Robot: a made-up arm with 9 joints.
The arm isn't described. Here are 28 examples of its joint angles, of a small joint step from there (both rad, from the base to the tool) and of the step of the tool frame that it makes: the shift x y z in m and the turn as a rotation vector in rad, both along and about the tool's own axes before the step.
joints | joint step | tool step
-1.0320 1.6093 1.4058 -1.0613 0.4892 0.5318 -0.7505 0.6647 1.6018 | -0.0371 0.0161 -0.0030 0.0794 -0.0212 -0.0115 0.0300 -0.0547 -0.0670 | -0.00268 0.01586 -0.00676 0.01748 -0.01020 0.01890
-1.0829 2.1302 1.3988 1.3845 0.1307 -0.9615 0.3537 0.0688 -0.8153 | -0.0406 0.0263 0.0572 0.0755 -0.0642 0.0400 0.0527 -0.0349 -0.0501 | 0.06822 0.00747 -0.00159 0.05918 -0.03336 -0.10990
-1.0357 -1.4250 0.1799 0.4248 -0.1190 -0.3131 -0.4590 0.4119 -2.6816 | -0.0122 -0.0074 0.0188 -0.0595 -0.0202 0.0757 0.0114 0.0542 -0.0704 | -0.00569 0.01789 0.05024 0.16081 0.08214 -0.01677
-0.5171 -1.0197 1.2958 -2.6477 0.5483 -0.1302 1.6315 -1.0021 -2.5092 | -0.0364 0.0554 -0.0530 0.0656 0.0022 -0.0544 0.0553 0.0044 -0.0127 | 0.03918 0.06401 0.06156 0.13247 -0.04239 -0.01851
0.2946 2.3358 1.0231 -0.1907 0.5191 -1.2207 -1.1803 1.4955 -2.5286 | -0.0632 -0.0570 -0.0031 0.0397 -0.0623 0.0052 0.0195 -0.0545 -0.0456 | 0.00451 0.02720 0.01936 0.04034 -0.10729 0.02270
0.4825 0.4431 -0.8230 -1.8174 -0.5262 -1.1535 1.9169 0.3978 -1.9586 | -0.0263 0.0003 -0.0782 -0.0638 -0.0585 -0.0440 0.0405 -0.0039 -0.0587 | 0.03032 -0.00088 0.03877 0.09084 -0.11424 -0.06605
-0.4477 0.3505 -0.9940 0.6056 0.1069 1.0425 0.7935 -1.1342 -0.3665 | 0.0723 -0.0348 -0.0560 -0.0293 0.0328 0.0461 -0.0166 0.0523 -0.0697 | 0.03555 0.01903 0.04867 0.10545 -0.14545 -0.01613
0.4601 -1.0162 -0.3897 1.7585 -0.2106 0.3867 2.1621 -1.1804 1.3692 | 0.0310 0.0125 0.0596 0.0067 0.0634 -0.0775 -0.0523 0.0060 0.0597 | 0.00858 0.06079 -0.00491 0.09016 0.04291 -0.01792
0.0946 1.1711 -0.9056 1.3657 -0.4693 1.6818 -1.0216 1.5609 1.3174 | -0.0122 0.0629 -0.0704 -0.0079 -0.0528 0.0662 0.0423 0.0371 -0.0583 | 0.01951 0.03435 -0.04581 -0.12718 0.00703 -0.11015
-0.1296 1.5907 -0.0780 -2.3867 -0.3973 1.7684 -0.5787 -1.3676 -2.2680 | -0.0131 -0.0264 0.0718 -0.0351 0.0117 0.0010 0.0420 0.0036 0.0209 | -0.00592 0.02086 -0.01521 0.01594 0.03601 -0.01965
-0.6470 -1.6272 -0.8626 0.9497 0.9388 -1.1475 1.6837 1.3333 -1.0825 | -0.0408 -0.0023 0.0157 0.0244 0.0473 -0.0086 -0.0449 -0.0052 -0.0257 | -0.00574 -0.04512 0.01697 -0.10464 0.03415 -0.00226
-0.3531 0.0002 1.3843 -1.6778 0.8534 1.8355 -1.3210 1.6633 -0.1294 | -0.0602 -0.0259 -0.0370 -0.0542 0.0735 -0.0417 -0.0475 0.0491 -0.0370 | 0.04015 0.04287 0.05700 0.14489 0.06390 -0.05803
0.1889 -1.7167 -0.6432 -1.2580 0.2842 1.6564 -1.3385 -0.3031 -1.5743 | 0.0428 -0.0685 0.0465 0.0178 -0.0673 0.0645 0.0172 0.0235 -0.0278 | 0.03835 0.03088 0.01457 0.15324 -0.09484 -0.00194
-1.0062 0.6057 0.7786 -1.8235 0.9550 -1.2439 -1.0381 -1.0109 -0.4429 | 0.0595 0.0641 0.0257 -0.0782 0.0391 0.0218 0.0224 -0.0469 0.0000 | -0.01846 0.01256 0.01372 0.08892 0.02528 -0.04497
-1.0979 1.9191 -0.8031 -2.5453 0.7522 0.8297 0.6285 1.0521 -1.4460 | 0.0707 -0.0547 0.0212 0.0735 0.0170 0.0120 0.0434 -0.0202 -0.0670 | 0.00572 0.02422 0.01654 0.12203 0.05448 -0.06328
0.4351 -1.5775 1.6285 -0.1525 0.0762 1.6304 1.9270 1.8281 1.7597 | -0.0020 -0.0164 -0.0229 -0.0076 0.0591 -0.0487 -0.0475 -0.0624 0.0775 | -0.04872 -0.01965 -0.01493 -0.11222 0.02574 0.06777
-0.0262 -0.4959 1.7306 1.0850 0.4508 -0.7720 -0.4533 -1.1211 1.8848 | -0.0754 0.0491 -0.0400 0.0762 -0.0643 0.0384 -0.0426 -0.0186 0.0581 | 0.01084 -0.01975 -0.03822 0.13211 -0.02480 0.11518
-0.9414 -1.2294 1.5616 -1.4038 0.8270 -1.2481 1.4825 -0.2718 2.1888 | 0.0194 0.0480 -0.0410 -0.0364 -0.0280 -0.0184 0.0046 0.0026 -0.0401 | 0.00509 0.00561 0.00435 -0.02504 0.00670 -0.01762
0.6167 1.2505 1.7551 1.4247 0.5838 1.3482 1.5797 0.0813 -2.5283 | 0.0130 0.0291 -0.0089 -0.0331 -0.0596 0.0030 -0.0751 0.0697 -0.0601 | -0.02622 0.01923 0.00024 -0.00977 0.07665 0.06844
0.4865 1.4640 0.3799 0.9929 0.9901 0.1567 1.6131 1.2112 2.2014 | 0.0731 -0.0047 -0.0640 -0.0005 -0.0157 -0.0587 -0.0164 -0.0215 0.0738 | -0.04057 -0.03481 -0.00942 -0.07661 -0.02692 0.09587
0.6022 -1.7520 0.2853 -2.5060 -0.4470 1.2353 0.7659 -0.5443 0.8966 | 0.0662 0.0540 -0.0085 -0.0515 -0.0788 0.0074 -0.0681 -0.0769 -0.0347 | -0.04319 -0.00761 0.00945 0.00063 0.10903 0.01524
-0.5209 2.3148 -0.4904 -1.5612 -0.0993 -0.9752 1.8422 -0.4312 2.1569 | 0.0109 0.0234 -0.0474 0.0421 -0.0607 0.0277 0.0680 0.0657 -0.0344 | 0.05586 -0.01119 -0.01973 -0.02032 0.00355 -0.13789
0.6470 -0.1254 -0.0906 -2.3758 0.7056 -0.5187 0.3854 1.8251 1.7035 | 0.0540 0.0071 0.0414 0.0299 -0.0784 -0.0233 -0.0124 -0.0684 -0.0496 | -0.00530 -0.00799 -0.07607 -0.06072 -0.05424 0.04026
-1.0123 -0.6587 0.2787 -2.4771 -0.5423 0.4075 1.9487 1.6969 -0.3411 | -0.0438 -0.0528 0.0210 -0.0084 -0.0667 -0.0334 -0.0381 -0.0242 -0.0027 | 0.03290 -0.03144 -0.04143 0.02852 -0.02862 0.11751
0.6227 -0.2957 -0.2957 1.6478 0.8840 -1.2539 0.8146 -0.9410 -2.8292 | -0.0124 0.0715 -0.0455 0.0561 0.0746 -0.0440 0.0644 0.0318 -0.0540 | 0.04721 0.04747 0.02917 0.12179 -0.01989 -0.10667
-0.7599 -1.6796 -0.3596 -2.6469 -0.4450 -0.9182 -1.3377 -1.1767 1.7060 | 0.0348 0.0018 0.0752 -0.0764 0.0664 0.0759 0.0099 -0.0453 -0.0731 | 0.03592 0.06087 0.02248 0.10198 -0.06968 -0.09650
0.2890 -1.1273 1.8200 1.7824 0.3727 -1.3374 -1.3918 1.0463 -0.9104 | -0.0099 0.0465 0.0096 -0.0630 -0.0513 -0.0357 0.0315 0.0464 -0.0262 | 0.00904 0.02124 0.00919 0.10220 -0.03252 0.03036
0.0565 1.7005 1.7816 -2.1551 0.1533 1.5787 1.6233 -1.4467 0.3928 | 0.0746 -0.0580 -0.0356 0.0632 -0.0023 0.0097 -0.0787 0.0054 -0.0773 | -0.01965 0.05319 0.00615 0.13607 0.10103 -0.17732
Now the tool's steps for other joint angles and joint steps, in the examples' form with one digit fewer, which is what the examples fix.
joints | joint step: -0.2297 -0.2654 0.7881 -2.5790 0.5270 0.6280 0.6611 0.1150 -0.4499 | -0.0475 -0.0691 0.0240 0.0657 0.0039 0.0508 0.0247 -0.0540 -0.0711
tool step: 0.0448 -0.0165 0.0305 0.0327 -0.0239 -0.0547
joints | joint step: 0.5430 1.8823 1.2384 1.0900 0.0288 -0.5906 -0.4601 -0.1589 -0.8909 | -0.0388 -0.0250 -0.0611 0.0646 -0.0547 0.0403 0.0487 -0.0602 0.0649
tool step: 0.0613 0.0008 0.0444 0.0506 -0.0077 -0.1168
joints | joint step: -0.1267 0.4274 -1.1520 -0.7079 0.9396 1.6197 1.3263 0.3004 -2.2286 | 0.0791 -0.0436 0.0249 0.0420 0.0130 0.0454 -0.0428 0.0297 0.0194
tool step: -0.0171 0.0174 -0.0278 -0.1606 0.0624 0.0281
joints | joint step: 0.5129 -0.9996 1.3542 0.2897 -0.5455 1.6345 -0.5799 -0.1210 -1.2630 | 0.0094 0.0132 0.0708 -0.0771 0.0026 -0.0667 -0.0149 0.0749 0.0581
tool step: -0.0396 -0.0491 -0.0015 -0.1406 0.0447 0.0263
